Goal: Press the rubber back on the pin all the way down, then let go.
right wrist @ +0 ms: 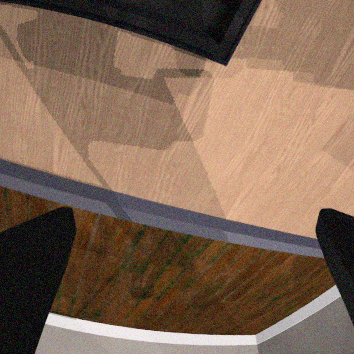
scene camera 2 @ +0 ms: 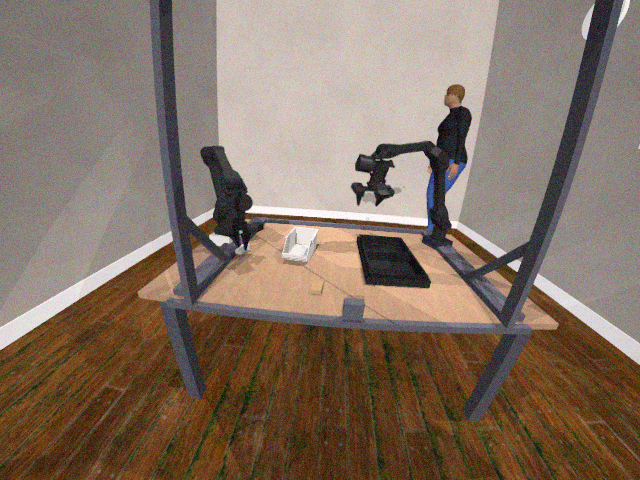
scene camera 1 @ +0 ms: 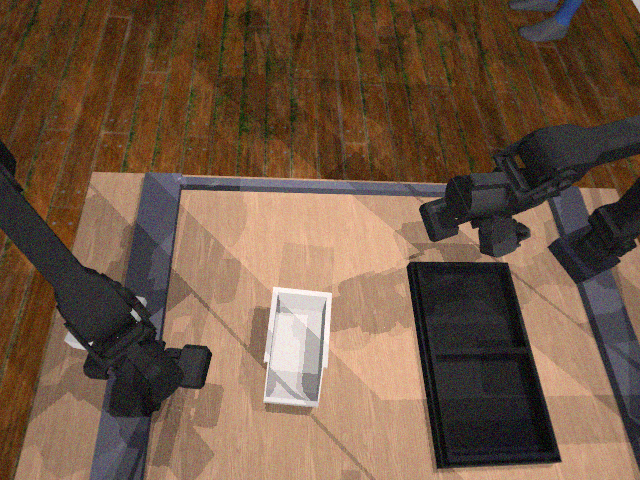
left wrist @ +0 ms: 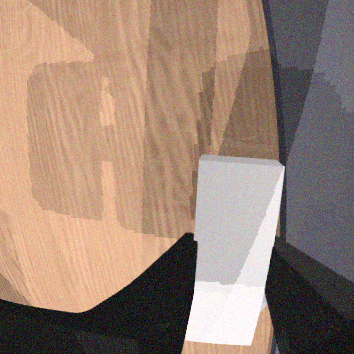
Labels:
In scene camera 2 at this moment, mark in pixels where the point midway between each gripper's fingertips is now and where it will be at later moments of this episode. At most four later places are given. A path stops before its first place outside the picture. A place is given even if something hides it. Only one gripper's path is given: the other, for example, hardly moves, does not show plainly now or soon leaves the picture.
The left gripper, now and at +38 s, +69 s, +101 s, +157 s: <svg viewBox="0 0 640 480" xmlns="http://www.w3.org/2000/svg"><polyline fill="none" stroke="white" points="242,249 253,251 250,253 249,247 258,236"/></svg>

